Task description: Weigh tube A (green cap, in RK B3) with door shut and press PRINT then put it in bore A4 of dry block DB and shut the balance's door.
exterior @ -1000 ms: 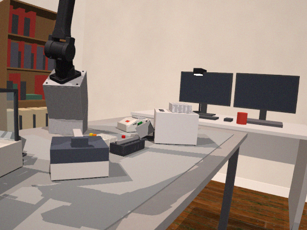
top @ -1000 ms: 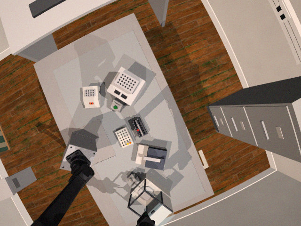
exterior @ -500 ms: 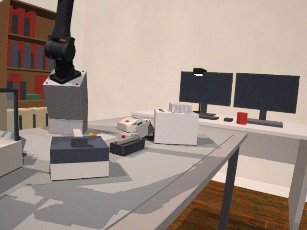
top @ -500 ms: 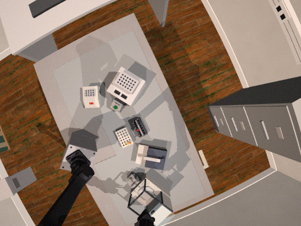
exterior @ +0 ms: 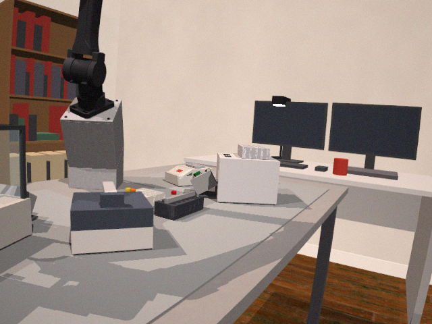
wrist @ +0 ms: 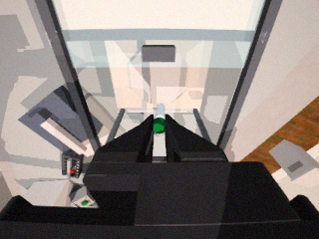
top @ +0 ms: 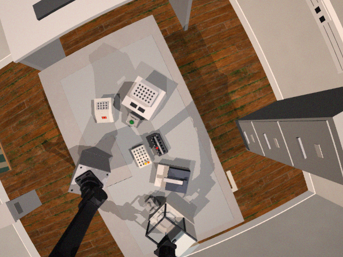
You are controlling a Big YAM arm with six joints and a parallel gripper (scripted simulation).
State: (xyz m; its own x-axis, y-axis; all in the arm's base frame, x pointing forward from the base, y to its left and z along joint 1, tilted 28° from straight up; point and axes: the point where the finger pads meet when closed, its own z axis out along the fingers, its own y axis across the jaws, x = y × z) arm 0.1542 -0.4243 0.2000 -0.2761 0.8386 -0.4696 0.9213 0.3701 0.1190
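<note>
My hand is 150 mm above the pale pan. Round my hand: spectrophotometer: 170 mm ahead, 210 mm to the left, 160 mm below; tinted glass pane: 30 mm ahead, 80 mm to the right, 20 mm below; white print key: 40 mm behind, 140 mm to the left, 160 mm below.
</note>
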